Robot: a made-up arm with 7 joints. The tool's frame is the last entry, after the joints.
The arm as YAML. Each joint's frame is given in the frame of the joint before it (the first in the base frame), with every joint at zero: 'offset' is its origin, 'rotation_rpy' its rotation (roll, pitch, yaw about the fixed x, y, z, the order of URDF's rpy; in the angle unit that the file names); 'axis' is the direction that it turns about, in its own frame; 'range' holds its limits. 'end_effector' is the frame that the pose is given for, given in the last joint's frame.
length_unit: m
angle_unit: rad
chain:
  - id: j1
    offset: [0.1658, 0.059, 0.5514]
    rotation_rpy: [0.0, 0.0, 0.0]
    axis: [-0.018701, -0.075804, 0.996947]
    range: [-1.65, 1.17]
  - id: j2
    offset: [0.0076, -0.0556, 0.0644]
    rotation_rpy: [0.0, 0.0, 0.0]
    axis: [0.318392, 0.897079, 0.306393]
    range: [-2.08, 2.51]
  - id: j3
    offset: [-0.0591, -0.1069, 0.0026]
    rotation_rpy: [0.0, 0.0, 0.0]
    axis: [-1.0, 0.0, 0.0]
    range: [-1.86, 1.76]
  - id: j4
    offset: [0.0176, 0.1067, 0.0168]
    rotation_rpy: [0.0, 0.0, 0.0]
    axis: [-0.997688, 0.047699, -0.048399]
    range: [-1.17, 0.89]
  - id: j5
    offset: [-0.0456, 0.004, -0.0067]
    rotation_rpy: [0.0, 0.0, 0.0]
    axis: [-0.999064, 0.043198, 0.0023]
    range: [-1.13, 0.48]
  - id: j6
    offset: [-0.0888, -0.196, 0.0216]
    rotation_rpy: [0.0, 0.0, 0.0]
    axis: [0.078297, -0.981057, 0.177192]
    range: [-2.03, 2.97]
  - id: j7
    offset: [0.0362, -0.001, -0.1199]
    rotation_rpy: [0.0, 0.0, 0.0]
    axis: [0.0, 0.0, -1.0]
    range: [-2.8, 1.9]
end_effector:
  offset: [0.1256, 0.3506, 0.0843]
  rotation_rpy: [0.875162, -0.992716, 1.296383]
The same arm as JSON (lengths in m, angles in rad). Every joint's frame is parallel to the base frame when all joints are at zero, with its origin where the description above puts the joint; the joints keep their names.
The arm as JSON. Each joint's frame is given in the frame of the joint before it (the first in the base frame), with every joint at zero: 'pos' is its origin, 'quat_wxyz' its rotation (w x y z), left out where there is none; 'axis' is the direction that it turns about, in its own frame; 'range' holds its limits. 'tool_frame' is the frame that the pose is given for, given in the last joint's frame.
{
  "length_unit": "m",
  "angle_unit": "rad",
  "joints": [
    {
      "joint": "j1",
      "pos": [
        0.1658,
        0.059,
        0.5514
      ],
      "axis": [
        -0.018701,
        -0.075804,
        0.996947
      ],
      "range": [
        -1.65,
        1.17
      ]
    },
    {
      "joint": "j2",
      "pos": [
        0.0076,
        -0.0556,
        0.0644
      ],
      "axis": [
        0.318392,
        0.897079,
        0.306393
      ],
      "range": [
        -2.08,
        2.51
      ]
    },
    {
      "joint": "j3",
      "pos": [
        -0.0591,
        -0.1069,
        0.0026
      ],
      "axis": [
        -1.0,
        0.0,
        0.0
      ],
      "range": [
        -1.86,
        1.76
      ]
    },
    {
      "joint": "j4",
      "pos": [
        0.0176,
        0.1067,
        0.0168
      ],
      "axis": [
        -0.997688,
        0.047699,
        -0.048399
      ],
      "range": [
        -1.17,
        0.89
      ]
    },
    {
      "joint": "j5",
      "pos": [
        -0.0456,
        0.004,
        -0.0067
      ],
      "axis": [
        -0.999064,
        0.043198,
        0.0023
      ],
      "range": [
        -1.13,
        0.48
      ]
    },
    {
      "joint": "j6",
      "pos": [
        -0.0888,
        -0.196,
        0.0216
      ],
      "axis": [
        0.078297,
        -0.981057,
        0.177192
      ],
      "range": [
        -2.03,
        2.97
      ]
    },
    {
      "joint": "j7",
      "pos": [
        0.0362,
        -0.001,
        -0.1199
      ],
      "axis": [
        0.0,
        0.0,
        -1.0
      ],
      "range": [
        -2.8,
        1.9
      ]
    }
  ],
  "tool_frame": {
    "pos": [
      0.1256,
      0.3506,
      0.0843
    ],
    "quat_wxyz": [
      0.513093,
      0.557468,
      -0.118904,
      0.641738
    ]
  }
}

